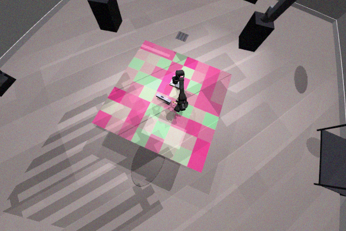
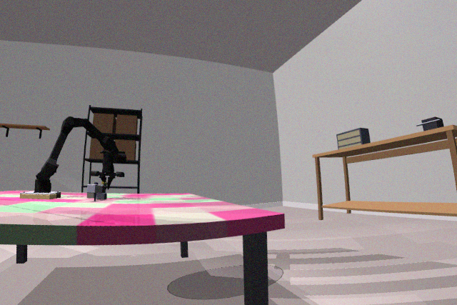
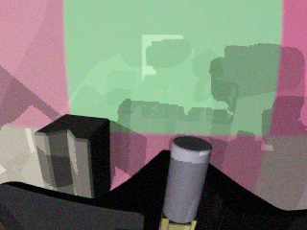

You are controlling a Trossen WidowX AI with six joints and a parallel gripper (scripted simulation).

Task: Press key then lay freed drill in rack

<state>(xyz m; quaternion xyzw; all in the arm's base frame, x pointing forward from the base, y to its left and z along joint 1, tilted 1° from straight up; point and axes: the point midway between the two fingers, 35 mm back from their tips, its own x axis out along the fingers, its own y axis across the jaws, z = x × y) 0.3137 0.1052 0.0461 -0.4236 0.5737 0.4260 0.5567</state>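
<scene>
The drill is 10 mm behind my gripper tip, 40 mm to the right of it and 30 mm above it. Also, from my gripper tip: grey fixture: 50 mm behind, 190 mm to the right; rack: 80 mm behind, 10 mm to the right, 30 mm below.
</scene>
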